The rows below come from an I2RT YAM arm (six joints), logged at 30 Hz.
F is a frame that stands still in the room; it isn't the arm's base.
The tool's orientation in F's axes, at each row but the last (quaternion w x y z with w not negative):
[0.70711, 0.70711, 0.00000, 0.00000]
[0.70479, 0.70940, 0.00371, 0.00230]
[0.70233, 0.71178, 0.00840, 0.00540]
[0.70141, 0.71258, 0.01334, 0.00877]
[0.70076, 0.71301, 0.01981, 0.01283]
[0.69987, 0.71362, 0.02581, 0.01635]
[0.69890, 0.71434, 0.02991, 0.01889]
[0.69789, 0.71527, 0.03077, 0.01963]
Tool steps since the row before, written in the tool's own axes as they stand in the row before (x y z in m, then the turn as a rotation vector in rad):
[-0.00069, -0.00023, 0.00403, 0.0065, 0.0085, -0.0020]
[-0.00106, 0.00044, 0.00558, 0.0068, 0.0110, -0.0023]
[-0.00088, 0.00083, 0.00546, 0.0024, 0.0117, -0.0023]
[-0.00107, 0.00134, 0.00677, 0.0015, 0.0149, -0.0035]
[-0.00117, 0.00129, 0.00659, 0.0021, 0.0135, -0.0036]
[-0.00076, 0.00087, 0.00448, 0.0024, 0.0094, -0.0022]
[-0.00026, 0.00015, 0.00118, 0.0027, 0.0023, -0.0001]
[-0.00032, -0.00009, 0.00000, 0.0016, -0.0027, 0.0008]
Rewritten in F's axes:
[-0.00069, -0.00403, -0.00023, 0.0065, 0.0020, 0.0085]
[-0.00101, -0.00559, 0.00041, 0.0068, 0.0023, 0.0110]
[-0.00077, -0.00549, 0.00076, 0.0024, 0.0022, 0.0117]
[-0.00085, -0.00682, 0.00124, 0.0015, 0.0033, 0.0149]
[-0.00085, -0.00666, 0.00119, 0.0021, 0.0035, 0.0135]
[-0.00048, -0.00453, 0.00079, 0.0024, 0.0022, 0.0094]
[-0.00018, -0.00120, 0.00013, 0.0027, 0.0002, 0.0023]
[-0.00032, -0.00002, -0.00009, 0.0016, -0.0006, -0.0027]

